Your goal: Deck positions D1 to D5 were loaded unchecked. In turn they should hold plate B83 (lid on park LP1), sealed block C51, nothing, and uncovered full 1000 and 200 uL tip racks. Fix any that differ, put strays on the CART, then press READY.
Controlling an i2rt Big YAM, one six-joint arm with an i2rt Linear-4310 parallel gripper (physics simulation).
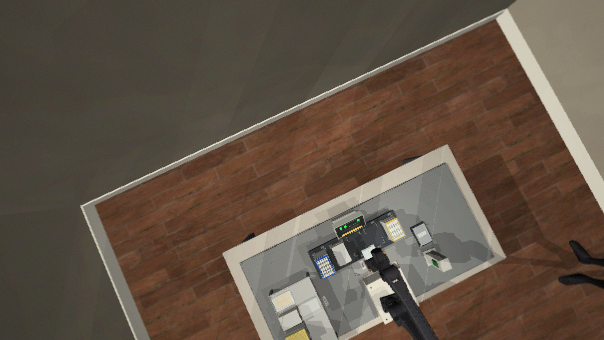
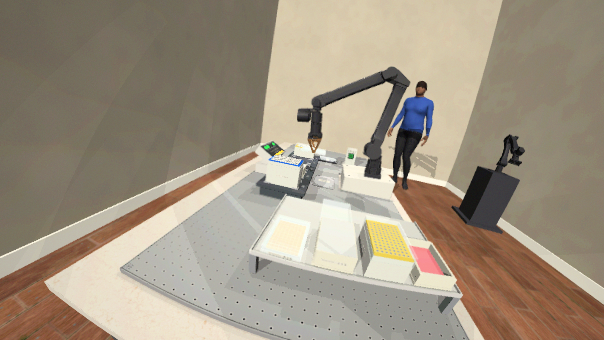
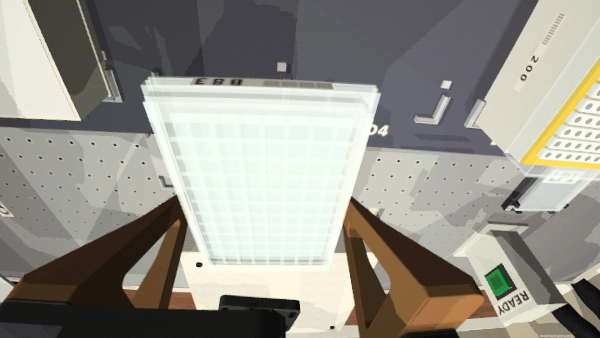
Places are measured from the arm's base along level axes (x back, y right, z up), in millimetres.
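Pixels of known places: gripper, fingertip midpoint: (image 1: 372, 257) (image 2: 314, 151) (image 3: 267, 202); arm's base, origin of the base link: (image 1: 390, 302) (image 2: 372, 174).
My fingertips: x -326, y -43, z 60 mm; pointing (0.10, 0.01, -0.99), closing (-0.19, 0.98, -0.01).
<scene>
For each thing: its top centre in the pictures, then the offset to it from my fingertips. "spot": a spot on its surface instead.
- lidded clear plate labelled B83, middle of its top: (image 3: 265, 217) (image 2: 313, 148) (image 1: 373, 257) dy -1, dx -4, dz +13 mm
- blue-rimmed tip rack, middle of its top: (image 2: 286, 159) (image 1: 325, 267) dy -294, dx -29, dz +10 mm
- white-topped block, middle of its top: (image 1: 341, 254) dy -172, dx -50, dz -46 mm
- green READY button, middle of its top: (image 3: 505, 291) (image 2: 351, 154) (image 1: 436, 264) dy +394, dx +176, dz -44 mm
- pale orange plate, middle of its top: (image 2: 288, 232) (image 1: 283, 301) dy -611, dx +131, dz -62 mm
- white block, middle of its top: (image 2: 337, 235) (image 1: 290, 320) dy -594, dx +237, dz -37 mm
- yellow rack, middle of its top: (image 2: 389, 234) dy -576, dx +344, dz -8 mm
- pink-lined bin, middle of its top: (image 2: 426, 256) dy -558, dx +450, dz -48 mm
- clear flat piece, surface spot: (image 2: 324, 181) spot: dy -46, dx +95, dz -134 mm
My gripper (image 1: 372, 258) (image 2: 314, 150) (image 3: 267, 202) is shut on the lidded clear plate labelled B83 (image 3: 265, 165), held level above the near edge of the dark deck (image 1: 356, 245) (image 2: 280, 189) (image 3: 325, 40). The D4 mark shows beside the plate. A blue-rimmed tip rack (image 1: 325, 266) (image 2: 284, 171) stands at the deck's left end. A white-topped block (image 1: 342, 254) (image 3: 30, 65) stands beside it. A yellow-rimmed rack marked 200 (image 1: 394, 228) (image 3: 540, 80) stands at the right end. The green READY button (image 1: 435, 263) (image 2: 351, 156) (image 3: 499, 281) is on a box to the right.
A raised light tray (image 1: 322, 322) (image 2: 254, 252) holds a pale orange plate (image 2: 286, 236), a white block (image 2: 336, 245), a yellow rack (image 2: 389, 245) and a pink-lined bin (image 2: 432, 265). A clear flat piece (image 2: 324, 181) lies between deck and arm base. A dark-framed stand (image 1: 421, 234) is right of the deck.
</scene>
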